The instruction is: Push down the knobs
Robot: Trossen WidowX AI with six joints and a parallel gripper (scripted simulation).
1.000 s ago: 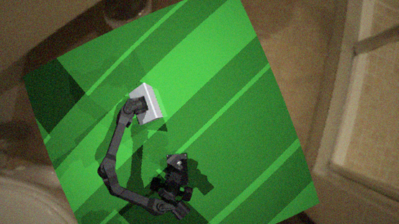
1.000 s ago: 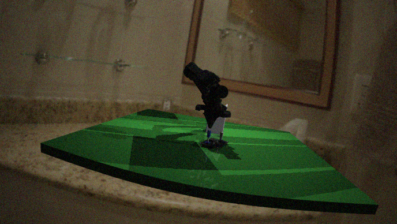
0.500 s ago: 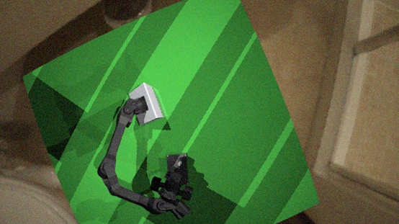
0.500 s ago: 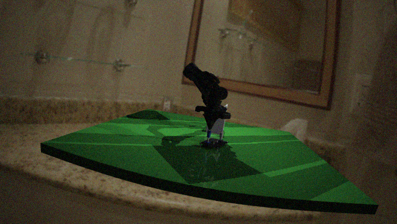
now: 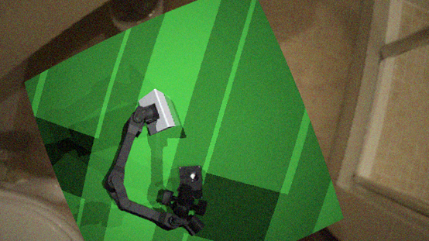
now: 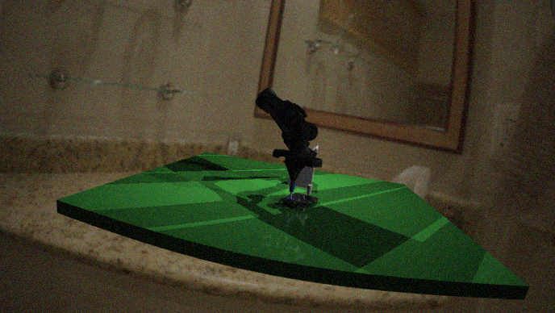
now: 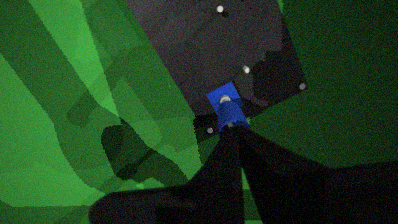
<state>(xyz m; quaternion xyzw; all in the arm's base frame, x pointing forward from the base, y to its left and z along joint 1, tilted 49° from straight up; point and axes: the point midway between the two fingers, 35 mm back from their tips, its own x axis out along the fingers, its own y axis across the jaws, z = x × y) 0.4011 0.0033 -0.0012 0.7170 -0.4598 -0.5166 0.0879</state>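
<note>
Now: gripper tip 10 mm above the blue knob. Also, from my gripper tip: grey knob 80 mm behind, 60 mm to the left, 30 mm below.
</note>
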